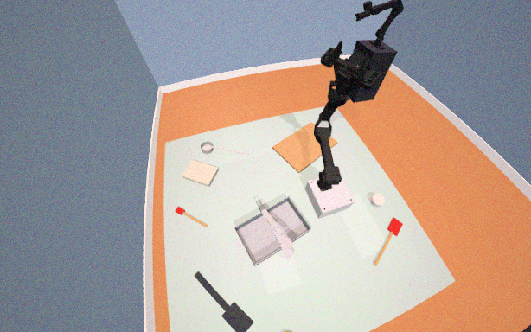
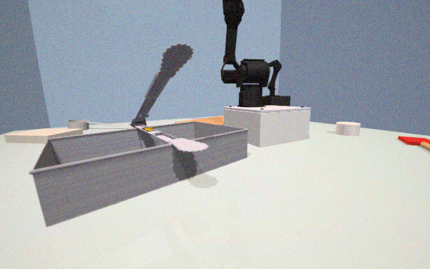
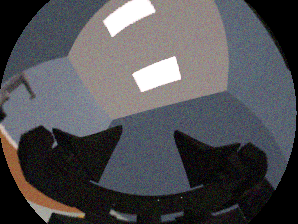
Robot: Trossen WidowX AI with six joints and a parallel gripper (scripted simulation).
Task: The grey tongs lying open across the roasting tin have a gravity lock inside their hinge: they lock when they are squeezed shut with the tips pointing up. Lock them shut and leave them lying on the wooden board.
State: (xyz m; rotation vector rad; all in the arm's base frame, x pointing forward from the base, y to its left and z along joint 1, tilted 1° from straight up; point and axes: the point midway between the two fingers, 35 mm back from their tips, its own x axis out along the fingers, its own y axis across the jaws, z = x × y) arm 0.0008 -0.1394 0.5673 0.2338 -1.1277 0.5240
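Right now my gripper tip is 30 cm short of the grey roasting tin, 25 cm to the right of it and 66 cm above it. Round my gripper tip: wooden board: 5 cm behind, 21 cm to the right, 68 cm below; white puck: 29 cm behind, 26 cm to the left, 67 cm below; pale board: 62 cm ahead, 17 cm to the right, 68 cm below.
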